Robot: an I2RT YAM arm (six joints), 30 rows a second.
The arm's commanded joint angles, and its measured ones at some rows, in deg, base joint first. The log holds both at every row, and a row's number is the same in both.
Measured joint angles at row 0:
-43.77 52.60 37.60 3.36 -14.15 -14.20
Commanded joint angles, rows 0 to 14:
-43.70 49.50 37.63 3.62 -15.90 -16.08
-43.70 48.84 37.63 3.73 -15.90 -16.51
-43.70 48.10 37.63 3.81 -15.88 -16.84
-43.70 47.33 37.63 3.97 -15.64 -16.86
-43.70 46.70 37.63 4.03 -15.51 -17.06
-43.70 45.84 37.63 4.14 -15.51 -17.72
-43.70 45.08 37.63 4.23 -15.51 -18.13
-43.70 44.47 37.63 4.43 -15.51 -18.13
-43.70 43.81 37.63 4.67 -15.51 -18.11
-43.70 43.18 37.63 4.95 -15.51 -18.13
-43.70 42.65 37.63 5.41 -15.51 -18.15
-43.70 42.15 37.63 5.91 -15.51 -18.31
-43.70 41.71 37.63 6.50 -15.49 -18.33
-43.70 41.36 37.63 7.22 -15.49 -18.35
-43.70 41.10 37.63 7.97 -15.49 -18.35
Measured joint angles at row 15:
-43.77 42.52 37.60 6.39 -14.52 -17.80
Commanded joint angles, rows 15 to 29:
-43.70 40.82 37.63 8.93 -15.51 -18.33
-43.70 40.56 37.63 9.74 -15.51 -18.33
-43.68 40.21 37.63 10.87 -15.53 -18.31
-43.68 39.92 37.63 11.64 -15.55 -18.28
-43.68 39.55 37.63 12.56 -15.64 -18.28
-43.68 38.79 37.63 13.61 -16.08 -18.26
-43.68 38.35 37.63 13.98 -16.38 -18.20
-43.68 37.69 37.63 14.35 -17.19 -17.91
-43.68 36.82 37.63 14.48 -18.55 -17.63
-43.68 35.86 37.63 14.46 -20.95 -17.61
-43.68 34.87 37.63 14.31 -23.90 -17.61
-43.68 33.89 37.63 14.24 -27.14 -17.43
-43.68 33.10 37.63 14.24 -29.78 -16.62
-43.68 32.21 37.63 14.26 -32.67 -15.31
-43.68 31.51 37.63 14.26 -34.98 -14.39
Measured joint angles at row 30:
-43.77 33.87 37.08 13.61 -24.12 -17.43
